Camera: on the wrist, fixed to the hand. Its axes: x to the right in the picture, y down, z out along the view.
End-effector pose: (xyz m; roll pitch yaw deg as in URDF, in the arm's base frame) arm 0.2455 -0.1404 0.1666 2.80 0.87 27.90
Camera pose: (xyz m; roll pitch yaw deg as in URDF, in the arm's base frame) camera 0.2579 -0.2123 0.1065 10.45 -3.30 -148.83
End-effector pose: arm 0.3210 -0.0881 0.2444 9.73 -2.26 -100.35
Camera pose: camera 0.2639 -0.0583 0.1752 3.72 0.23 83.18
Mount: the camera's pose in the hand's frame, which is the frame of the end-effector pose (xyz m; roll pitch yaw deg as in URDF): -0.0218 -0.0722 -0.0570 13.30 -2.59 -176.86
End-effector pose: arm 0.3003 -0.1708 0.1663 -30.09 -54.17 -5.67
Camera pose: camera 0.2892 -0.2612 0.1409 45.21 50.33 176.55
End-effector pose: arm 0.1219 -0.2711 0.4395 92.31 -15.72 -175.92
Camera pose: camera 0.1282 -0.3307 0.3664 -78.16 18.94 6.68
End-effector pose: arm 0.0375 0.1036 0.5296 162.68 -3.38 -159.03
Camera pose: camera 0.0904 0.0319 0.5612 -149.51 6.78 18.73
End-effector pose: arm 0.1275 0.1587 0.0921 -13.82 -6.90 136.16
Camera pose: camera 0.1978 0.2073 0.0517 27.41 3.63 -41.41
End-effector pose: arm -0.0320 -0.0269 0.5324 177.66 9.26 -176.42
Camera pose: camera -0.0145 -0.1004 0.5892 -163.87 -6.53 0.53
